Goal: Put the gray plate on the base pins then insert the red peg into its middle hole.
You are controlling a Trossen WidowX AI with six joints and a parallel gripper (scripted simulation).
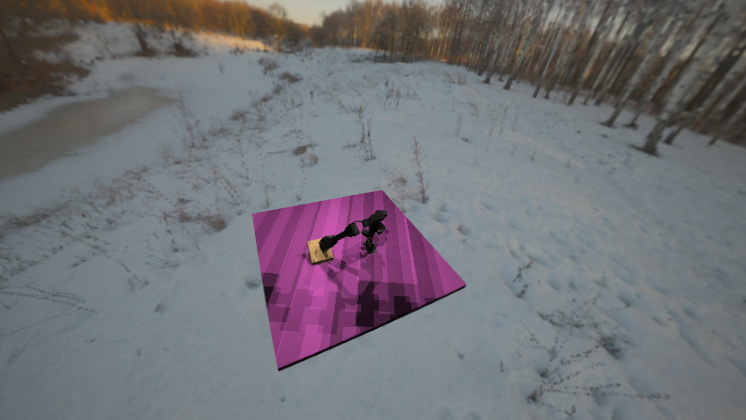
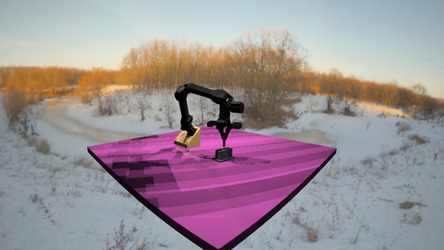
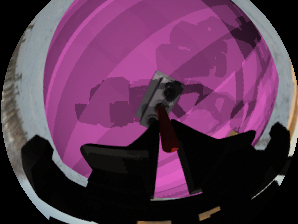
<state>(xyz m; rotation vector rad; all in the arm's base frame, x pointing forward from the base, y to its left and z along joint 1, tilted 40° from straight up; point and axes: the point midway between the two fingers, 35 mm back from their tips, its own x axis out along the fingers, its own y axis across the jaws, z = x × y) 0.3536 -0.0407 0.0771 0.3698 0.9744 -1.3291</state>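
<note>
My gripper tip is now right at the red peg. Round my gripper tip: gray plate 70 mm below; dark flat base 100 mm below.
</note>
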